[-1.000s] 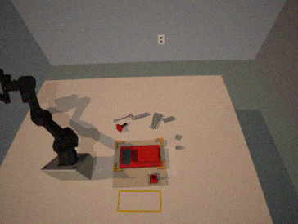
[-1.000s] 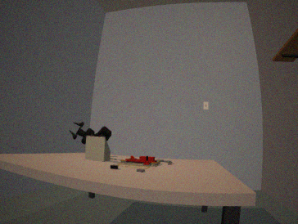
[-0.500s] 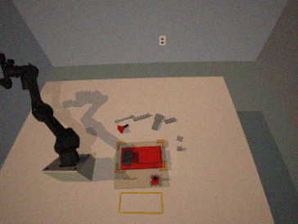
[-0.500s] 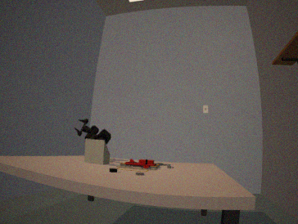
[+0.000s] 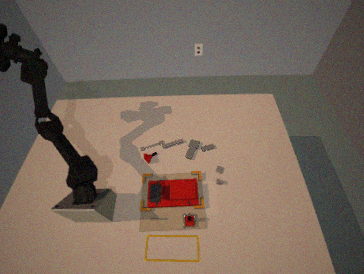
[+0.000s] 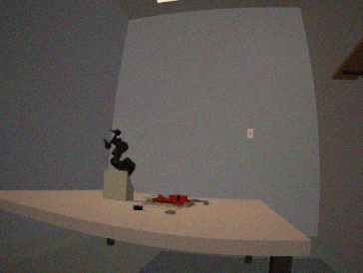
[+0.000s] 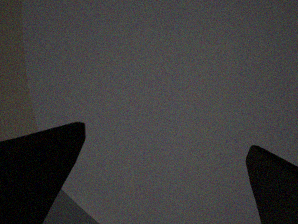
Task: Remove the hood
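My gripper tip is 72 cm short of the red hood, 49 cm to the left of it and 44 cm above it.
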